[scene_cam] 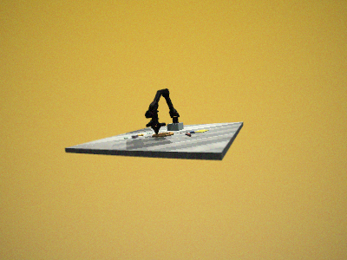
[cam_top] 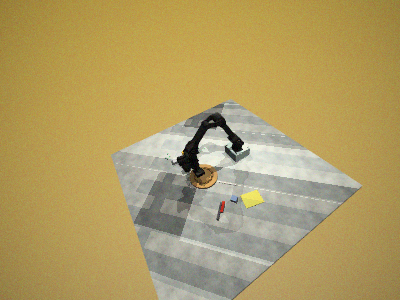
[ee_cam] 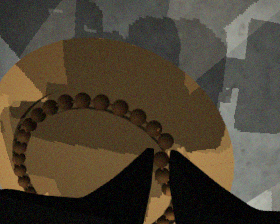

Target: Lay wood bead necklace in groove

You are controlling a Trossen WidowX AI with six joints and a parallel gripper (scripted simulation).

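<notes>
Right now the round bead board is 40 mm to the left of my gripper tip, 40 mm behind it and 10 mm below it. Round my gripper tip: thin grey stick (170 mm to the left, 160 mm behind, 10 mm below); then red-handled tool (310 mm to the left, 40 mm behind, 10 mm below); then grey piece (180 mm to the right, 100 mm ahead).
</notes>
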